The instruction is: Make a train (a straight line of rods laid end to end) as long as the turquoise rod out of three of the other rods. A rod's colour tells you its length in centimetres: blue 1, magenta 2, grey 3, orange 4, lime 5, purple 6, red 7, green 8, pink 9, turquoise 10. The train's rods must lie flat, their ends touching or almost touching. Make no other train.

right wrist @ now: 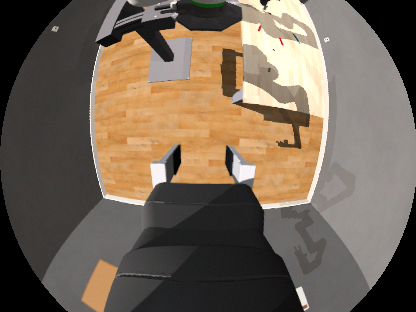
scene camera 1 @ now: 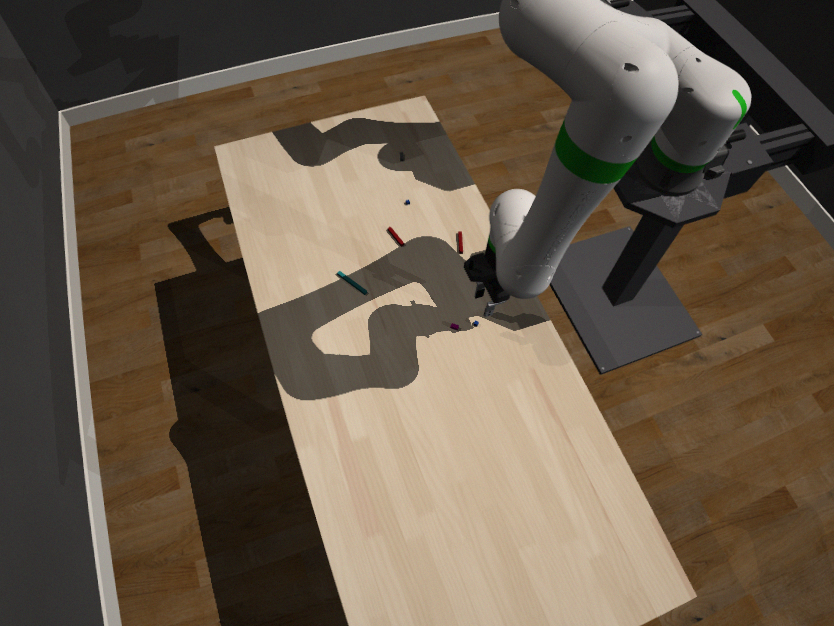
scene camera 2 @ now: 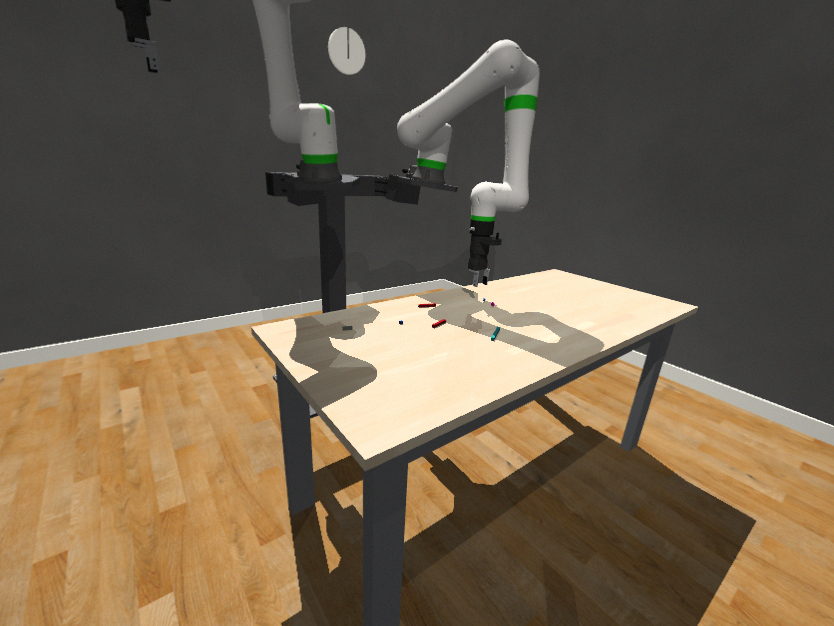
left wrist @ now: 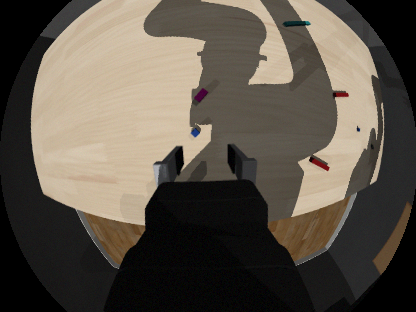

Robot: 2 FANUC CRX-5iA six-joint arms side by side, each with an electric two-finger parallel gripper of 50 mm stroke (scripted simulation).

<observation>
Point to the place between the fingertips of my left gripper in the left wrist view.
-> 205,154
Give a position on a stand post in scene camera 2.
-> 340,200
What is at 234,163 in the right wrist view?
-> My right gripper.
</observation>
